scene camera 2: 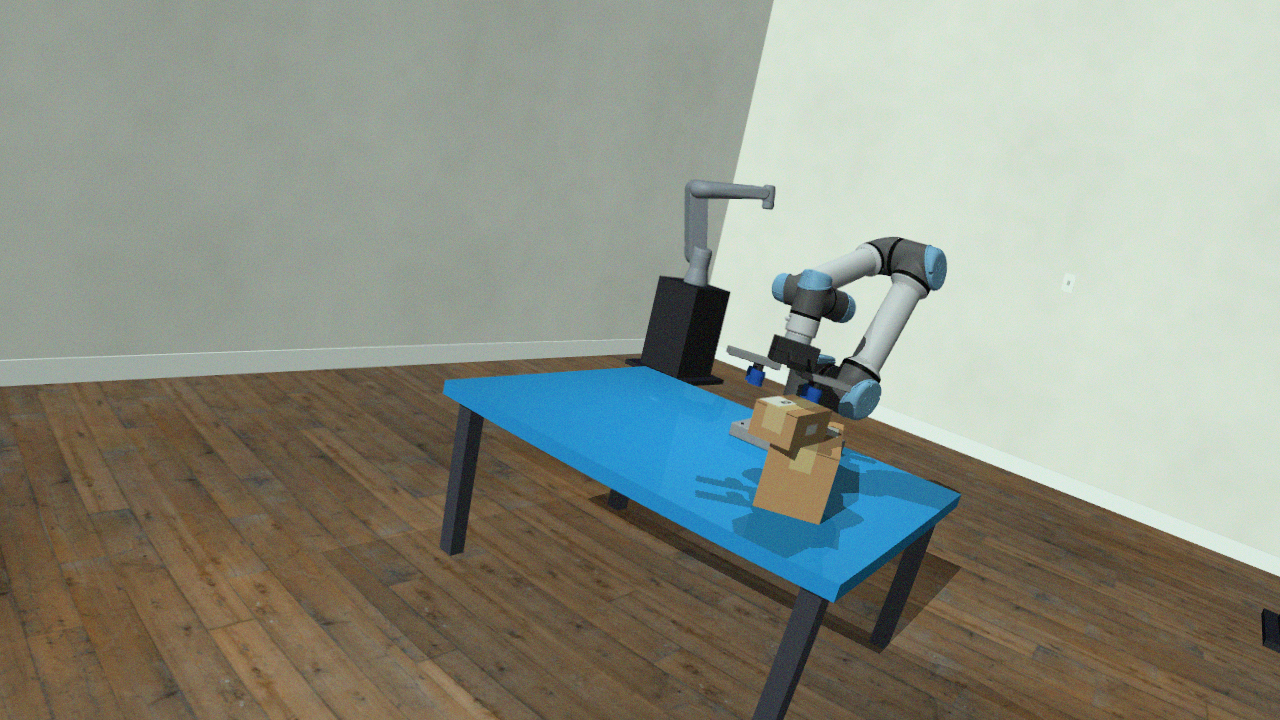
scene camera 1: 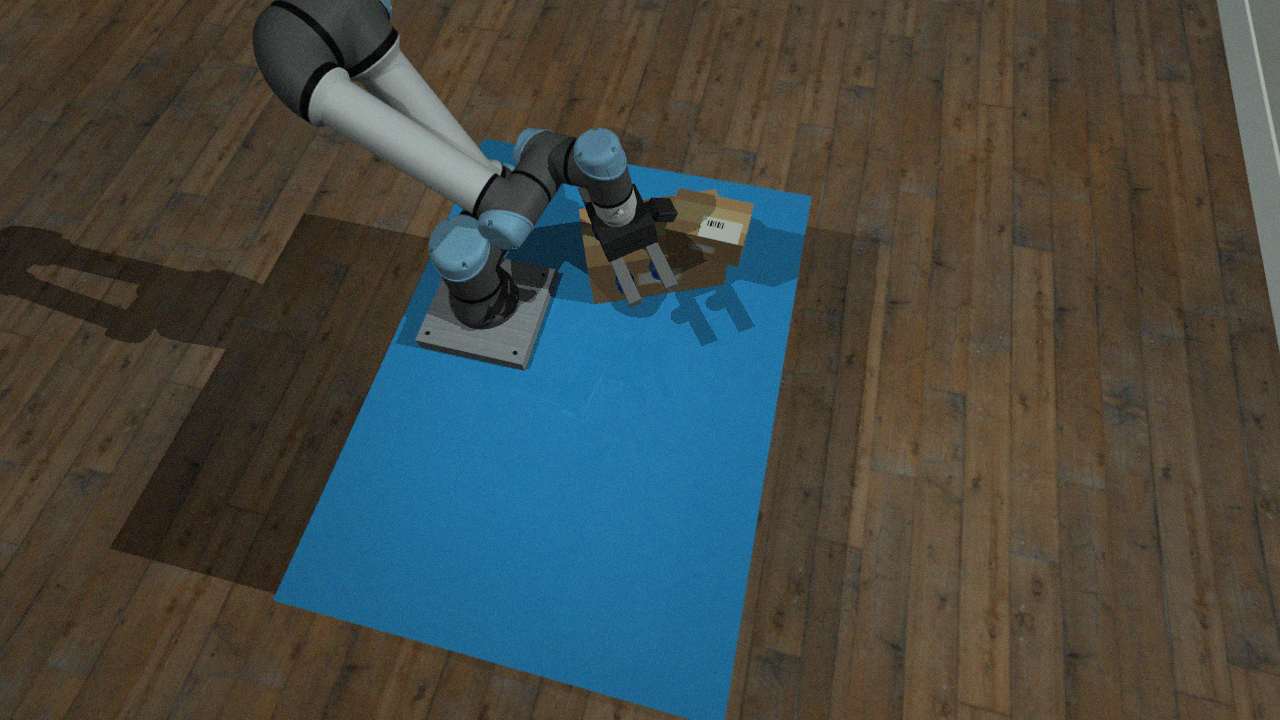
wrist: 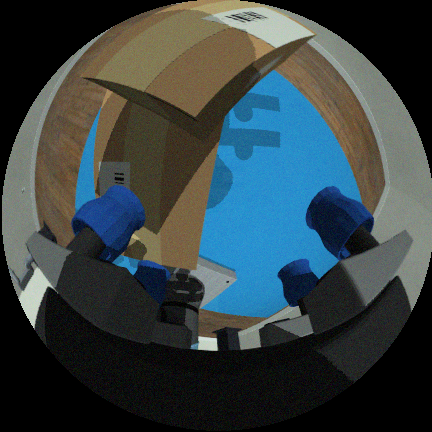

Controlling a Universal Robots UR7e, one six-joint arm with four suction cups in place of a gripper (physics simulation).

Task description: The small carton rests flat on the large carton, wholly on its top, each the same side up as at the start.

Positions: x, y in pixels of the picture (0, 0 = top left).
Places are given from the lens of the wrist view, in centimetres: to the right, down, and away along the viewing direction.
suction head (wrist: 114, 216): -5, 0, 5
small carton (wrist: 191, 71): -1, -6, 3
